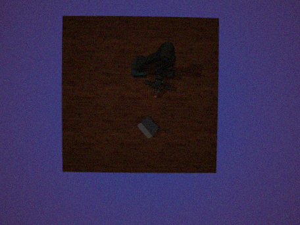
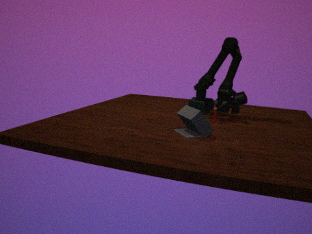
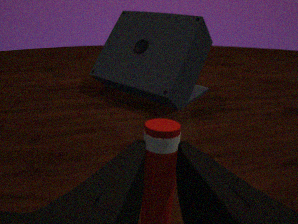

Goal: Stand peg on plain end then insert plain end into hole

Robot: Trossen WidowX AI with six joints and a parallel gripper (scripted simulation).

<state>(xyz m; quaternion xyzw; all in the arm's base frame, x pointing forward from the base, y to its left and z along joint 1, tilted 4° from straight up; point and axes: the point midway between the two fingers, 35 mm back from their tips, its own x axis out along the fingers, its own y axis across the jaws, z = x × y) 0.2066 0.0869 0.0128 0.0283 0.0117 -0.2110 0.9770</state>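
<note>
My gripper tip is now 1 cm above the red peg. Also, from my gripper tip: thin flat base plate (23 cm ahead, 11 cm to the right, 7 cm below); grey sloped panel (22 cm ahead, 10 cm to the right, 2 cm below).
</note>
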